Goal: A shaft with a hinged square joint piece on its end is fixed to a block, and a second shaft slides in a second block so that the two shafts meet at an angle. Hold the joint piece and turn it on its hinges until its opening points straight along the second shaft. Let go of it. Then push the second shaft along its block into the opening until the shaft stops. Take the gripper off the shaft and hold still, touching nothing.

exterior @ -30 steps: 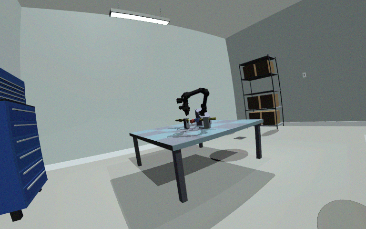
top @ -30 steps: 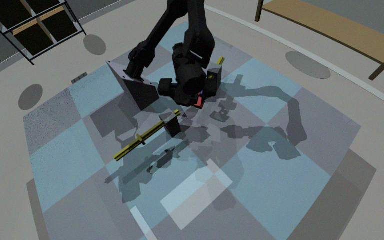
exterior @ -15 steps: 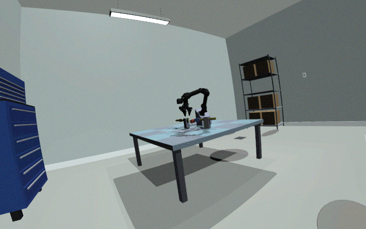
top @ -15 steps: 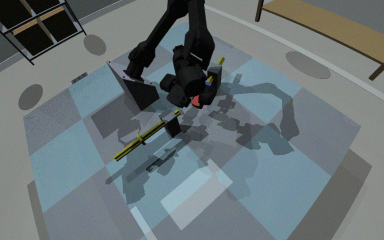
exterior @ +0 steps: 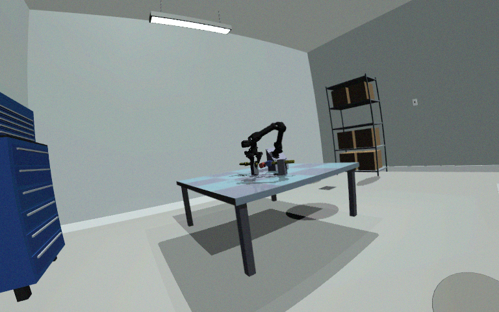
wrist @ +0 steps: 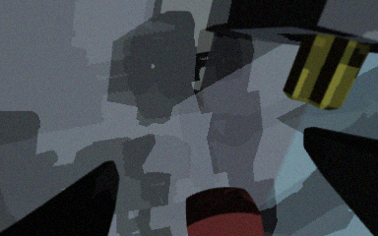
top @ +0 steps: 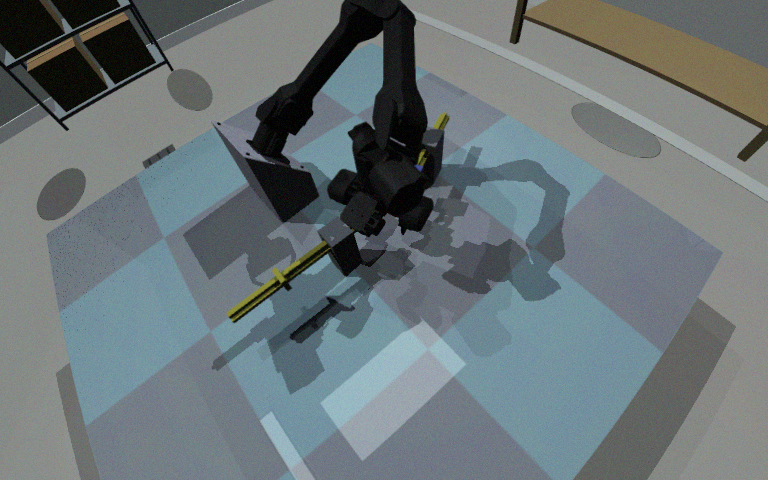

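Now: the dark red joint piece 20 mm behind my gripper tip, 70 mm to the left of it and 10 mm below it.
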